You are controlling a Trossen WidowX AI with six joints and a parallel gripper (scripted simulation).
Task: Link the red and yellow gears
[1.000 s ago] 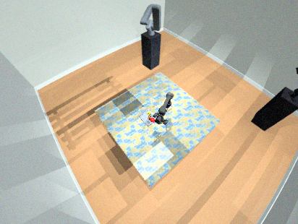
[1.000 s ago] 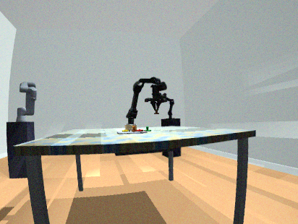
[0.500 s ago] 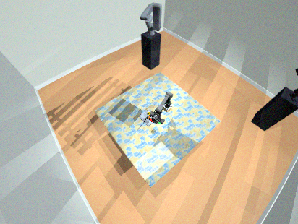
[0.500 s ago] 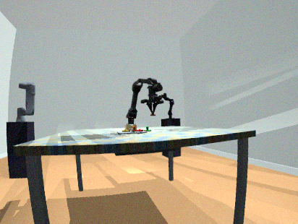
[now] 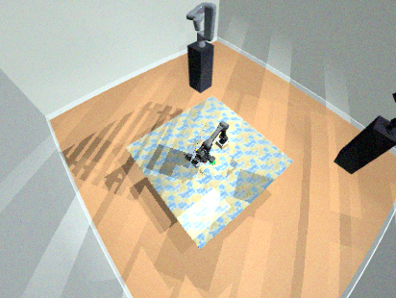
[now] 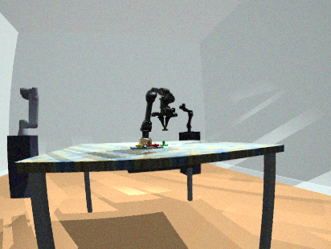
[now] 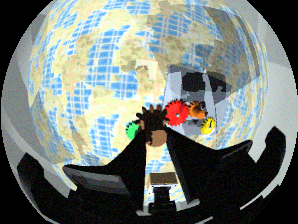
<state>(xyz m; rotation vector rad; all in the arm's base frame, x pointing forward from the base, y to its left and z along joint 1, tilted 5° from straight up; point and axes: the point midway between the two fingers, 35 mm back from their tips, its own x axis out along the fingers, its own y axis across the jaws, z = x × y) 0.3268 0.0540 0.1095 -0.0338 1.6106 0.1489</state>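
The orange gear is 12 cm to the right of my gripper tip, 12 cm below it and 2 cm behind it. Also, from my gripper tip: green gear (13 cm below, 8 cm behind, 2 cm to the left); brown gear (1 cm below); red gear (13 cm below, 7 cm to the right, 3 cm behind).
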